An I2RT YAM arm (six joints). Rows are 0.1 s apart.
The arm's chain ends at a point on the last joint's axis. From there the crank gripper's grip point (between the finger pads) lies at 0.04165 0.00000 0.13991 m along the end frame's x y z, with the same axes.
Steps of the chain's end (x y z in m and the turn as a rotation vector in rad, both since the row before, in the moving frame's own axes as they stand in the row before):
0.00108, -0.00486, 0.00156, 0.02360, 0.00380, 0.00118
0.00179, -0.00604, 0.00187, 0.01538, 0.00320, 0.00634
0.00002, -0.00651, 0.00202, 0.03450, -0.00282, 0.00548
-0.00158, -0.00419, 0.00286, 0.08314, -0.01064, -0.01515
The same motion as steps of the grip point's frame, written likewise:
0.00161, -0.00811, 0.00136, 0.02360, 0.00380, 0.00118
0.00224, -0.00793, 0.00172, 0.01538, 0.00320, 0.00634
-0.00036, -0.01111, 0.00206, 0.03450, -0.00282, 0.00548
-0.00316, -0.01645, 0.00279, 0.08314, -0.01064, -0.01515

